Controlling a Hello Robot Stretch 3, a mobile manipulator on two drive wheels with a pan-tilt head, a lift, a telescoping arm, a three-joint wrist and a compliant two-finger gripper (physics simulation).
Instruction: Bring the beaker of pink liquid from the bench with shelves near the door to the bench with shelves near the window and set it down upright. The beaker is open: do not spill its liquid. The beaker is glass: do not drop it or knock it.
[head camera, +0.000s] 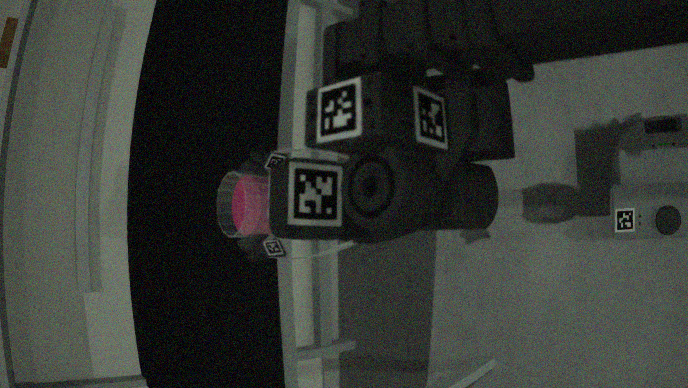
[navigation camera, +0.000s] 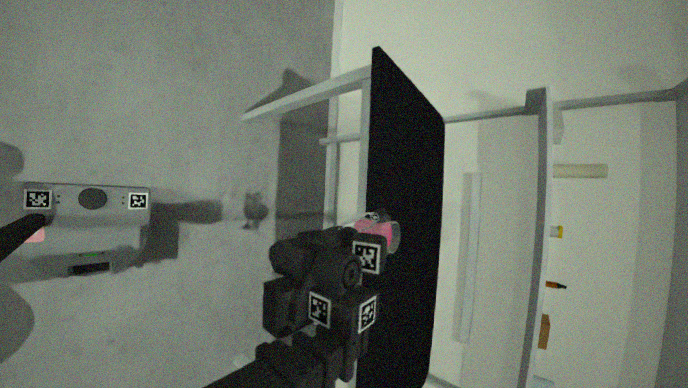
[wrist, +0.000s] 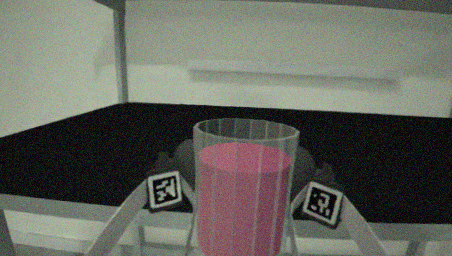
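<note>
The glass beaker of pink liquid (head camera: 251, 206) (navigation camera: 376, 233) (wrist: 242, 205) is upright, with its liquid level below the open rim. My gripper (head camera: 255, 205) (navigation camera: 378, 231) (wrist: 243, 162) is shut on it, with one rounded fingertip against each side. The bench with a black top (head camera: 200, 310) (navigation camera: 405, 150) (wrist: 65, 160) lies beyond and beside the beaker, which is at the bench's front edge. The beaker's bottom is cut off in the wrist view, and the gap under it cannot be judged. The frames do not show which of the two benches this is.
A shelf (navigation camera: 542, 200) runs above the bench's back and holds a pale cylinder (navigation camera: 580, 171), a yellow-capped vial (navigation camera: 556, 231), an orange item (navigation camera: 554, 284) and a brown box (navigation camera: 544, 332). A shelf post (wrist: 120, 55) stands at the back left. My base (head camera: 650, 200) (navigation camera: 115, 215) is on the floor.
</note>
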